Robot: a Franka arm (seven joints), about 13 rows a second.
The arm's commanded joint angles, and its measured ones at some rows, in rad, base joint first. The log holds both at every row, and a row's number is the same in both.
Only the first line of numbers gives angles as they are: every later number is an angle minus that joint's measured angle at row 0.
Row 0, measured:
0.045 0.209 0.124 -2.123 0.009 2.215 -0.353
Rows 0 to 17, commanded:
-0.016 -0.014 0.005 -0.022 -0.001 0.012 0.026
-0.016 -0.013 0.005 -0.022 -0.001 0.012 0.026
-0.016 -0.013 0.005 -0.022 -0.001 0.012 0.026
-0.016 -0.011 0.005 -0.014 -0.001 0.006 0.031
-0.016 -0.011 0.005 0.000 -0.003 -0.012 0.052
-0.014 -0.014 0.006 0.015 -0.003 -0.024 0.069
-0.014 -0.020 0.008 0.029 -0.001 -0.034 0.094
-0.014 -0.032 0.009 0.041 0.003 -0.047 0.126
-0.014 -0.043 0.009 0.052 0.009 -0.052 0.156
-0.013 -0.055 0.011 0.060 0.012 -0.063 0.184
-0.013 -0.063 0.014 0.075 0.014 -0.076 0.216
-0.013 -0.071 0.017 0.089 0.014 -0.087 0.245
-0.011 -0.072 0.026 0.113 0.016 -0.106 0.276
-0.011 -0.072 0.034 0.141 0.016 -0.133 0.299
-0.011 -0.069 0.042 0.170 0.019 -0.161 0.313
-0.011 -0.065 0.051 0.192 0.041 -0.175 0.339
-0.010 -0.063 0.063 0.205 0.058 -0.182 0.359
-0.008 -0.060 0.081 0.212 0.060 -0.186 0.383
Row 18, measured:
0.001 -0.071 0.046 0.179 0.035 -0.159 0.333
